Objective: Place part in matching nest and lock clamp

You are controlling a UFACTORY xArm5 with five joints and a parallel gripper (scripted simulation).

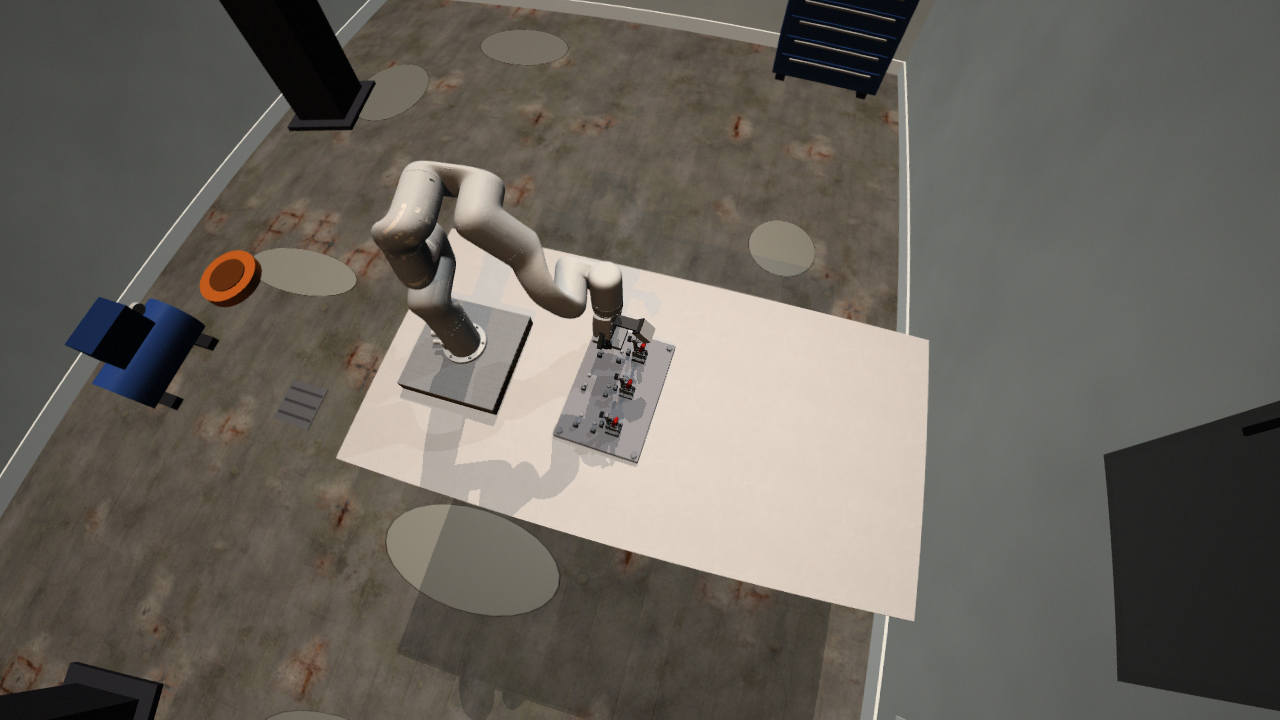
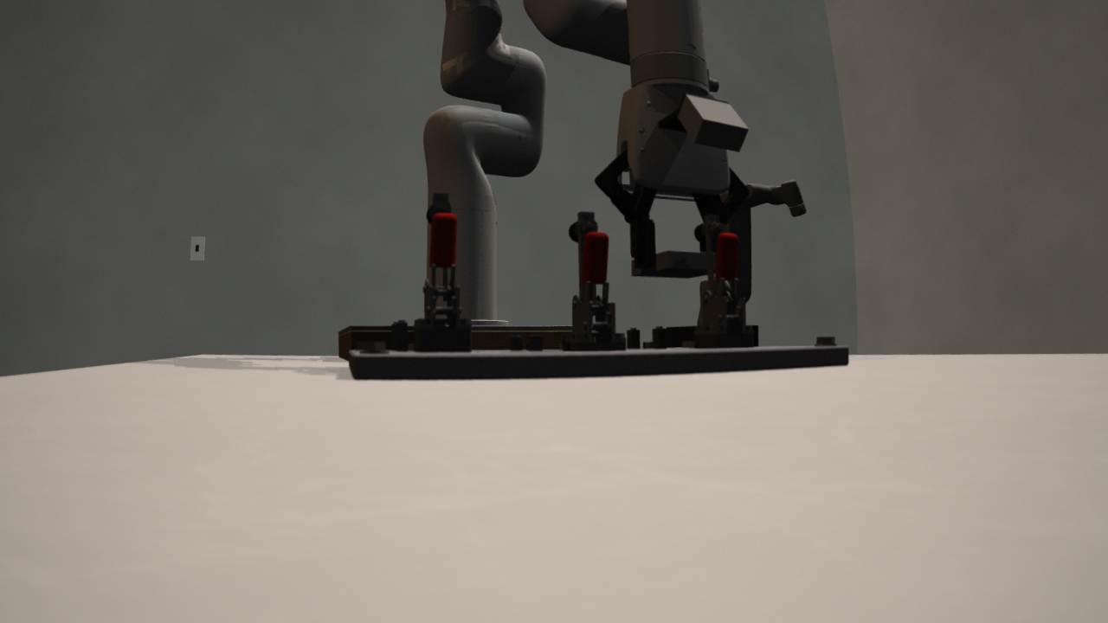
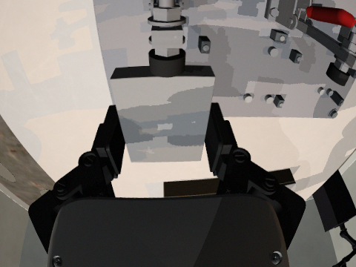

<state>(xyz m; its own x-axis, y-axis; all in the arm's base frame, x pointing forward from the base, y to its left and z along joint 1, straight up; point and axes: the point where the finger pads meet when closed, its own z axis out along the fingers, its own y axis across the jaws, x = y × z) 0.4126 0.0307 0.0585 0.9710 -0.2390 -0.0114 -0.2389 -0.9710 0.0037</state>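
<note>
Right now my hand is 1 cm above the part. From my hand the other things lie so: grey fixture plate (12 cm to the right, 9 cm below, 3 cm ahead).
</note>
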